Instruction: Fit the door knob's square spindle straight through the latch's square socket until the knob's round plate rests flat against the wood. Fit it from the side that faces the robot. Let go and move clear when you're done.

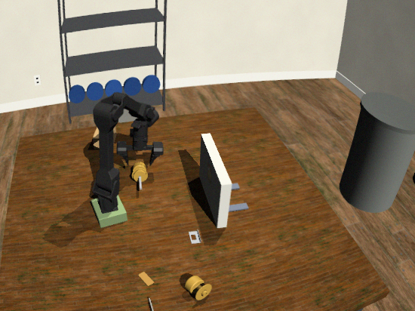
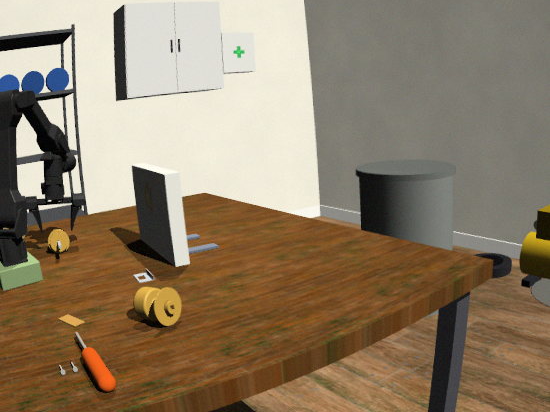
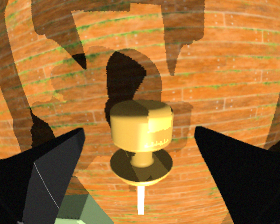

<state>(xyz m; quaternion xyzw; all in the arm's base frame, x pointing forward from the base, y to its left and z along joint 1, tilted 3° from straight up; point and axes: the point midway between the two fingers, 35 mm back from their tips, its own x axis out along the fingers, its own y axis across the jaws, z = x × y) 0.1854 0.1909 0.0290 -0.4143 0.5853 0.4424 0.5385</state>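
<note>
My gripper is now 250 mm to the left of the door panel, 210 mm short of it and 30 mm below it. From my hand the other things lie so: orange screwdriver 690 mm to the right, 190 mm behind, 70 mm below; tan plate 520 mm to the right, 150 mm behind, 80 mm below; cardboard box 290 mm to the left, 90 mm behind, 60 mm below.
</note>
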